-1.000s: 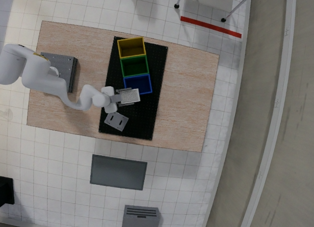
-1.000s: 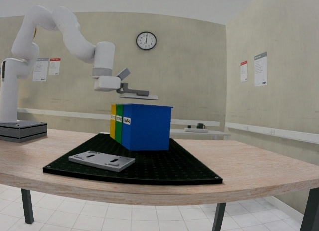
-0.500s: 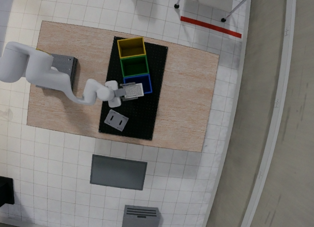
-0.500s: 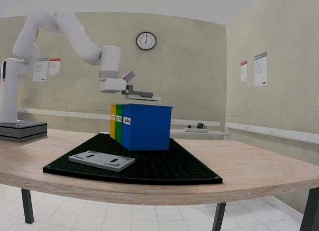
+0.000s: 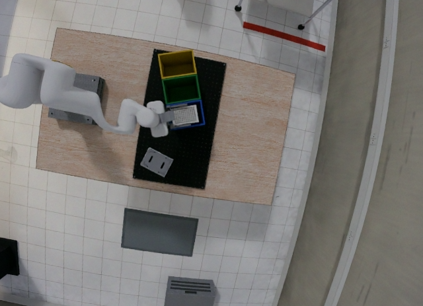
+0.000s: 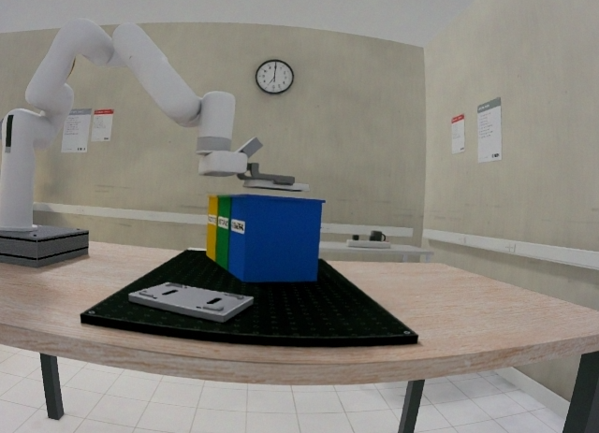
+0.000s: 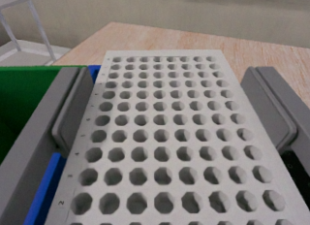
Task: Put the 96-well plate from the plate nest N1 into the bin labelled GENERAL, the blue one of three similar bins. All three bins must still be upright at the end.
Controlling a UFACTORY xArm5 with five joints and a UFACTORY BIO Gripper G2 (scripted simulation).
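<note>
Now: hand 130 mm above the blue general bin and 10 mm to the right of it. Round my hand: green bin (130 mm to the left, 130 mm below, 30 mm behind); then white 96-well plate (10 mm below); then yellow bin (260 mm to the left, 130 mm below, 70 mm behind).
</note>
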